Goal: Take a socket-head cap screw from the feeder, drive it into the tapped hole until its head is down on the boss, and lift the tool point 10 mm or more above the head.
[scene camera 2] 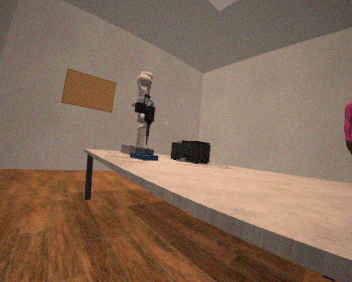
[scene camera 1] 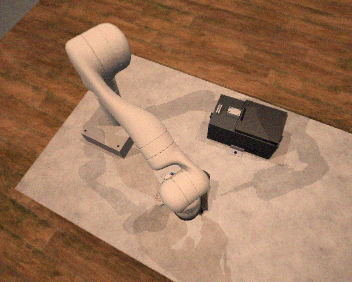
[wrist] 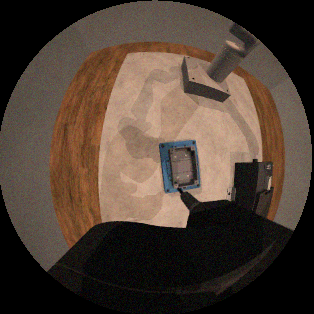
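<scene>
My screwdriver (scene camera 2: 146, 143) (wrist: 180, 190) points down, with its tip above the near corner of the grey open-topped housing (wrist: 172, 170) in the wrist view. In scene camera 2 a small gap shows between the tip and the housing (scene camera 2: 146, 151). The housing sits on a blue base plate (scene camera 2: 144, 157) (wrist: 165, 175). Whether a screw is on the tip or in the corner boss under it is too small to tell. The black feeder (scene camera 1: 245, 125) (scene camera 2: 190, 151) (wrist: 245, 180) stands apart from the tool, with a small pale tab (scene camera 1: 236, 151) (wrist: 230, 193) at its side. In scene camera 1 the arm hides the tool tip.
The arm's grey mounting block (scene camera 1: 106, 139) (wrist: 206, 90) stands on the pale table (scene camera 1: 280, 220) (scene camera 2: 250, 200) (wrist: 125, 175). The feeder is on the table's far side in scene camera 1. Part of a pink-sleeved figure (scene camera 2: 348, 122) shows at the right edge of scene camera 2.
</scene>
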